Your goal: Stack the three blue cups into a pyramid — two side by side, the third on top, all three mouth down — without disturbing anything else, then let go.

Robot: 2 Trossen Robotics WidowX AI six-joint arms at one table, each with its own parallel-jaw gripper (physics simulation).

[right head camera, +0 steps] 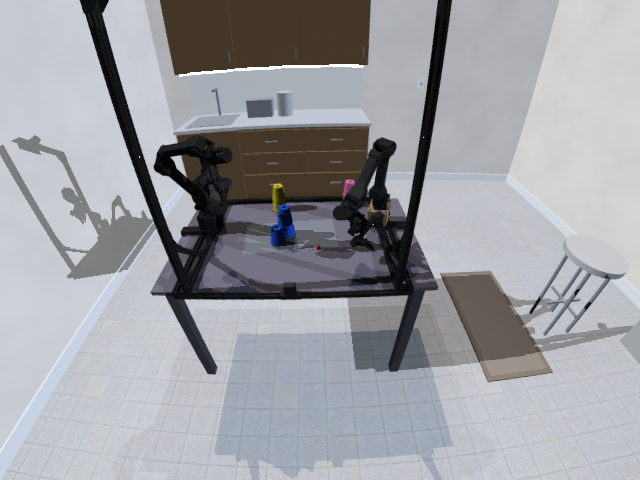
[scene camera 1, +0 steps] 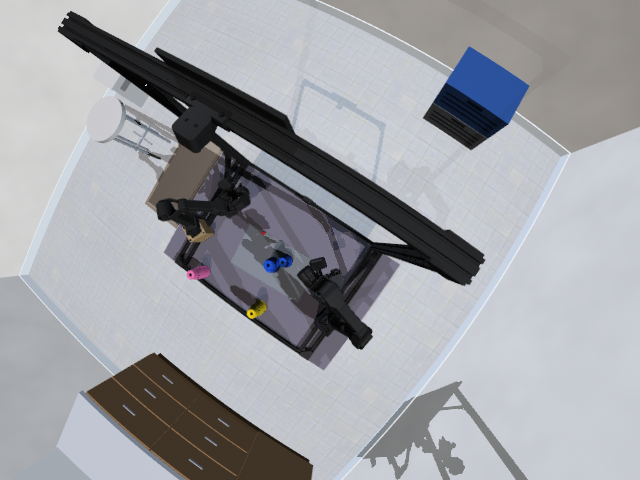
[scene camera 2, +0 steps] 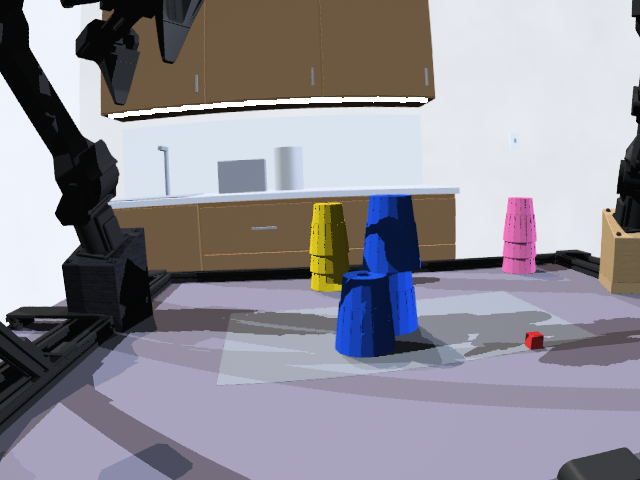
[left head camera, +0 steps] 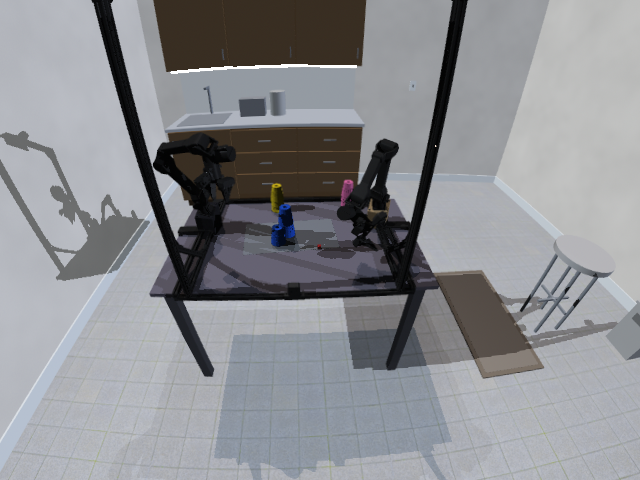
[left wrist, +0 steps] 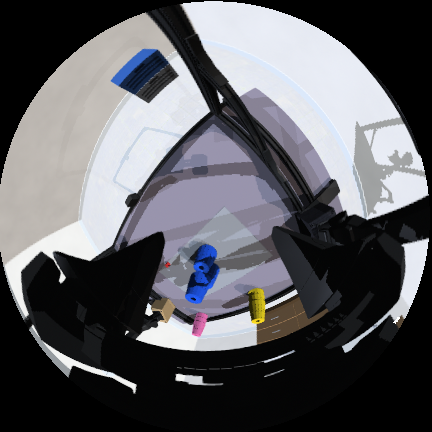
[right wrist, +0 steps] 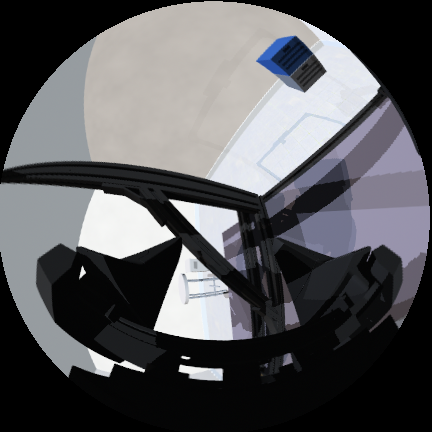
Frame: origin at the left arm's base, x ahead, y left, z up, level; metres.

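Seen in the pictures: left gripper, fingertip midpoint: (right head camera: pixel 218 202) (scene camera 1: pixel 324 273) (scene camera 2: pixel 142 85) (left head camera: pixel 220 201) (left wrist: pixel 219 234); right gripper, fingertip midpoint: (right head camera: pixel 380 244) (scene camera 1: pixel 235 178) (left head camera: pixel 383 244) (right wrist: pixel 228 242); left arm's base at its link origin: (right head camera: pixel 208 210) (scene camera 1: pixel 327 323) (scene camera 2: pixel 103 245) (left head camera: pixel 206 209) (left wrist: pixel 327 231); right arm's base at its link origin: (right head camera: pixel 379 204) (scene camera 1: pixel 193 230) (scene camera 2: pixel 634 222) (left head camera: pixel 379 205) (left wrist: pixel 158 315).
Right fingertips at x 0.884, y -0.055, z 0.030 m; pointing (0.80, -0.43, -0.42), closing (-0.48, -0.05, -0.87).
Observation:
Pixels of each thing's top centre, then the offset from my right fingertips to it.
- front cup at its top centre: (scene camera 2: pixel 366 275) (left wrist: pixel 199 266) (left head camera: pixel 277 227) (right head camera: pixel 276 227) (scene camera 1: pixel 282 261) 0.492 m back, 0.059 m left, 0.060 m down
- rear cup at its top centre: (scene camera 2: pixel 393 262) (left wrist: pixel 203 283) (left head camera: pixel 287 219) (right head camera: pixel 287 219) 0.472 m back, 0.136 m left, 0.060 m down
- third cup at its top centre: (scene camera 2: pixel 393 195) (left wrist: pixel 191 298) (left head camera: pixel 285 207) (right head camera: pixel 284 207) (scene camera 1: pixel 268 264) 0.467 m back, 0.107 m left, 0.027 m up
- yellow cup stack at its top centre: (scene camera 2: pixel 326 203) (left wrist: pixel 257 320) (scene camera 1: pixel 252 313) (left head camera: pixel 275 185) (right head camera: pixel 277 186) 0.620 m back, 0.339 m left, 0.004 m up
- pink cup stack at its top centre: (scene camera 2: pixel 519 197) (right head camera: pixel 350 181) (left head camera: pixel 348 181) (scene camera 1: pixel 189 275) (left wrist: pixel 195 335) 0.257 m back, 0.518 m left, 0.004 m up
- small red cube at its top centre: (scene camera 2: pixel 534 334) (left head camera: pixel 319 245) 0.293 m back, 0.077 m left, 0.132 m down
Three blue cups stand mouth down. The front cup (left head camera: pixel 277 236) (right head camera: pixel 277 236) (scene camera 2: pixel 364 317) and the rear cup (left head camera: pixel 290 230) (scene camera 2: pixel 406 304) stand close together on the pale sheet (scene camera 2: pixel 258 361). The third cup (left head camera: pixel 284 213) (right head camera: pixel 284 213) (scene camera 2: pixel 391 232) (left wrist: pixel 196 292) is up on the rear cup, upright. The front cup's top with its hole shows uncovered in scene camera 2; the upper cup's contact with it is unclear. My left gripper (scene camera 2: pixel 144 82) (left wrist: pixel 219 234) is open and empty, up to the left, away from the cups. My right gripper (left head camera: pixel 366 245) (right wrist: pixel 228 242) is open and empty at the table's right side.
A yellow cup stack (left head camera: pixel 277 198) (scene camera 2: pixel 327 248) stands behind the blue cups. A pink cup stack (scene camera 2: pixel 519 235) (scene camera 1: pixel 198 272) stands at the back right. A small red cube (left head camera: pixel 318 246) (scene camera 2: pixel 534 339) lies right of the blue cups. Black frame posts (left head camera: pixel 436 144) rise around the table.

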